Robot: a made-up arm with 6 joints.
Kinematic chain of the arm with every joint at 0, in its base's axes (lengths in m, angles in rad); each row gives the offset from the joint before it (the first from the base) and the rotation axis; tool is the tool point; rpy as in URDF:
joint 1: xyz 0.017 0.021 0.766 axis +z
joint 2: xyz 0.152 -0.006 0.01 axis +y
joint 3: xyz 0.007 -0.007 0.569 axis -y
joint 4: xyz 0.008 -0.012 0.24 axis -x
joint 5: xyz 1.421 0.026 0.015 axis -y
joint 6: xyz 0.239 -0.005 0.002 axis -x
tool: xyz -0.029 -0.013 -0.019 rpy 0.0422 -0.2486 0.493
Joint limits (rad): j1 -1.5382..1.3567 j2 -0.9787..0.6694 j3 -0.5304..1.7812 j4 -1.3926..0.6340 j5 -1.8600..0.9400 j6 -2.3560..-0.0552
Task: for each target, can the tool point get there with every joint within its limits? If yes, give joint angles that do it. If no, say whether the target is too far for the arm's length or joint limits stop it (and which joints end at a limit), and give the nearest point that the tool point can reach.
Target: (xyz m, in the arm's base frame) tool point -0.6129 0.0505 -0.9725
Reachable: no: joint limits stop it (at a limit: joint 1, joint 2, joint 3) | nearest point -0.0421 -1.0838 -0.1398 | short by 1.519 m
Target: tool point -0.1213 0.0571 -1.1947
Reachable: no: joint limits stop it (at a limit: joint 1, joint 2, joint 3) | nearest point 0.2582 1.1042 -0.1674 | short by 1.515 m
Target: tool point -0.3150 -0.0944 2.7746
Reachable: yes | joints 0.7205 -0.6430 0.9044 -1.0525 -0.9444 -0.7335
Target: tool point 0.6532 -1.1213 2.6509
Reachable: yes | joints -1.0906 0.4470 1.3100 -0.5535 -0.3038 -1.1043
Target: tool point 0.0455 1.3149 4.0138
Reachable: no: too far | nearest point 0.1774 0.8865 2.8831 | short by 1.216 m
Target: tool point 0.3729 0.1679 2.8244
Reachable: yes | joints 0.2495 -0.3727 0.8465 -0.3164 -0.7633 -1.4132
